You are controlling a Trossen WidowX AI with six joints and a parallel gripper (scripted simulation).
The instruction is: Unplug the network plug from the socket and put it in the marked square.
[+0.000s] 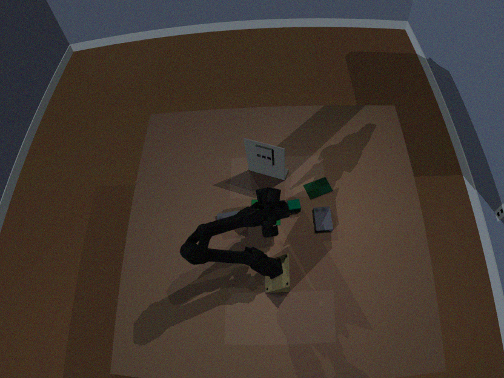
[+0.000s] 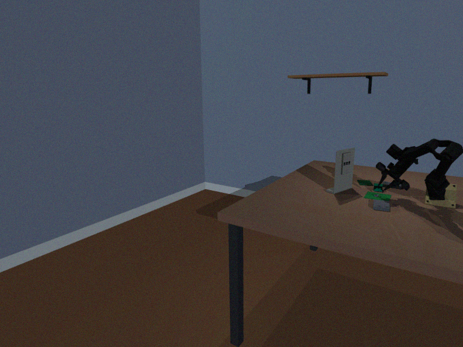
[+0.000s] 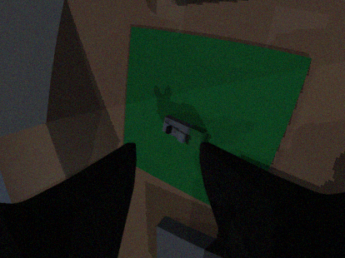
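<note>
Now: gripper tip 2 cm short of the network plug, 1 cm to the right of it and 4 cm above it. From my gripper tip the other things lie so: green square 1 cm ahead, 5 cm below; teal cube 1 cm ahead, 12 cm to the right, 3 cm below; upright panel 20 cm ahead, 3 cm to the right, 6 cm above.
</note>
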